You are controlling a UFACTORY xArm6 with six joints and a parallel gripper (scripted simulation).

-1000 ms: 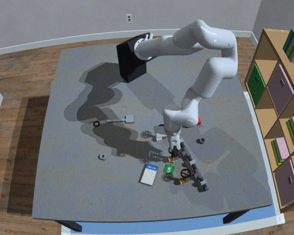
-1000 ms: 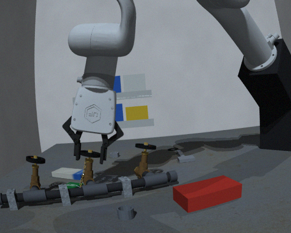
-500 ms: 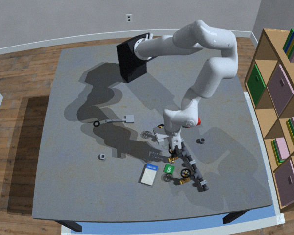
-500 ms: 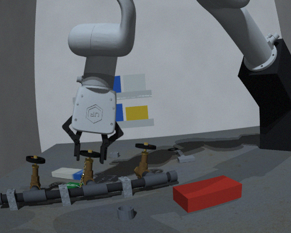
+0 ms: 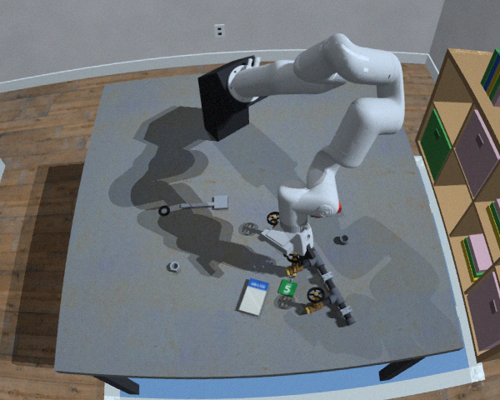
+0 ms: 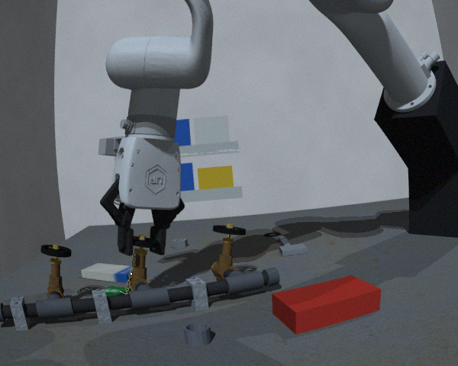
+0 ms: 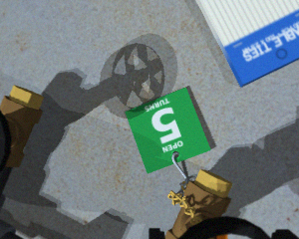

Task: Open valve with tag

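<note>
The green tag lies 9 cm below my hand and 6 cm ahead of it. Also, from my hand: notepad: 13 cm ahead, 9 cm to the right, 8 cm below; then grey flat tool: 32 cm to the right, 16 cm behind, 8 cm below; then red block: 27 cm behind, 7 cm below, 5 cm to the left.
</note>
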